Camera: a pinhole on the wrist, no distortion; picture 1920 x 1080 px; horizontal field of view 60.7 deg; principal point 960.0 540.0 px. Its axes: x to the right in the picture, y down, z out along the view. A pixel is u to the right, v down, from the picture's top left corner.
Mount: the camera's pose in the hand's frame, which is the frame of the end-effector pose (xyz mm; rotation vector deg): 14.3 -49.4 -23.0 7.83 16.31 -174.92
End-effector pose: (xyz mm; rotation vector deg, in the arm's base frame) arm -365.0 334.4 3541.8 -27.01 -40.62 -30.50
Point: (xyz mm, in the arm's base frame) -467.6 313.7 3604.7
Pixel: 1283 843
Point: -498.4 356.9 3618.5
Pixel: 1364 524
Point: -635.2 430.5 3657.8
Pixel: 1551 548
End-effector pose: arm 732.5 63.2 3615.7 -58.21 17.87 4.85
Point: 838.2 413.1 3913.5
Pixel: 903 345
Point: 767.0 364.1 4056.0
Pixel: 1256 716
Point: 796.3 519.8 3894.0
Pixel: 999 76
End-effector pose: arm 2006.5 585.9 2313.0 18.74 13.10 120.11
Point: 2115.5 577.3 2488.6
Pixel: 1172 82
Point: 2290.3 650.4 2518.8
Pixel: 1207 963
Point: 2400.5 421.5 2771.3
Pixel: 1598 324
